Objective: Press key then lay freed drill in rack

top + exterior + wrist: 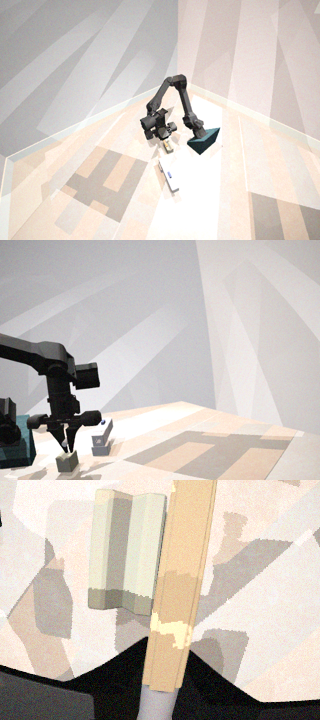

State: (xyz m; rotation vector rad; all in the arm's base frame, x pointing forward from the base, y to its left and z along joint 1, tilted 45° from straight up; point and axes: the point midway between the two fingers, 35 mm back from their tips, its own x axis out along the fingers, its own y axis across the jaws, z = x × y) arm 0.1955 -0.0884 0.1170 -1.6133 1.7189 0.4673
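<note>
The drill lies 4 cm to the left of my gripper tip, 4 cm above it and 1 cm ahead of it. The rest, counted from my gripper tip: v-shaped rack (5 cm to the left, 4 cm below, 1 cm behind); bluish key (22 cm to the left, 11 cm ahead, 1 cm below); housing block (19 cm to the left, 10 cm ahead, 1 cm below).
</note>
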